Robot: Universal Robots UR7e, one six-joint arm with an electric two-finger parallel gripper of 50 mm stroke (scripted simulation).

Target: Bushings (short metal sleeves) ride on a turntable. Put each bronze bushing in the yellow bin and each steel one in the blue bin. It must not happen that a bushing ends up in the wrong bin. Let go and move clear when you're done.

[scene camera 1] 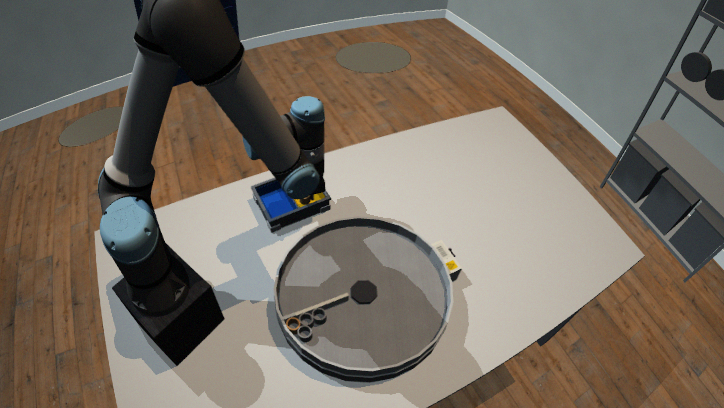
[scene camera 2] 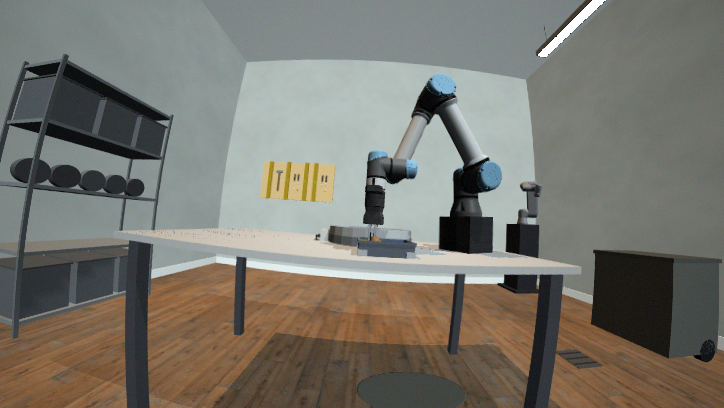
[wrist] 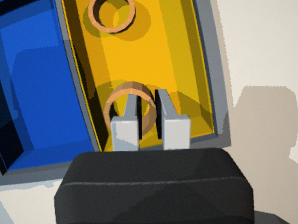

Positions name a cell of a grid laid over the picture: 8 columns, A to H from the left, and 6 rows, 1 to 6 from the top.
In view: my gripper (wrist: D3), a bin (scene camera 1: D3) and a turntable (scene camera 1: E5).
The bin shows as well in scene camera 2 (scene camera 2: E4) and in the wrist view (wrist: E2).
